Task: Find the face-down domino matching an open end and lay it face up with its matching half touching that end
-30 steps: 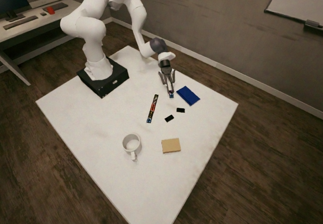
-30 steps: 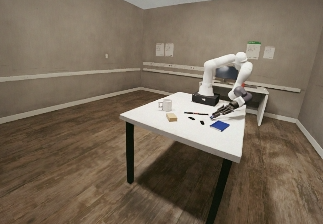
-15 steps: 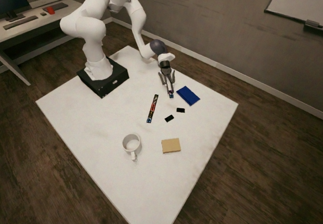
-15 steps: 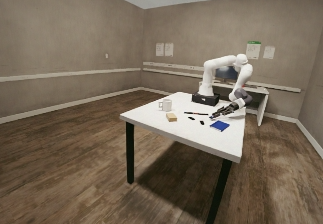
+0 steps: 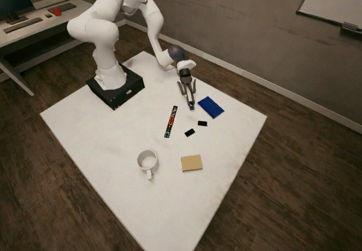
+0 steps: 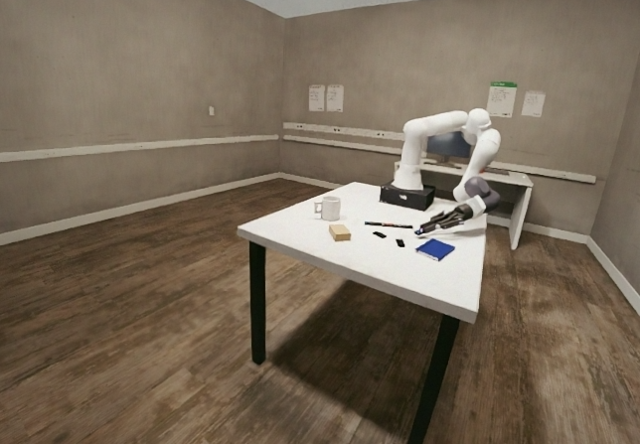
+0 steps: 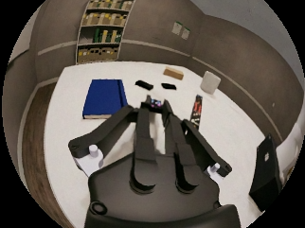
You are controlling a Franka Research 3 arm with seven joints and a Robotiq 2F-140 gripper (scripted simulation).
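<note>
Now: hand 30 mm short of the domino, 20 mm to the left of it and 20 mm above it. Also, from my hand: tan block 320 mm to the right, 220 mm ahead, 30 mm below; white mug 450 mm to the right, 60 mm ahead.
</note>
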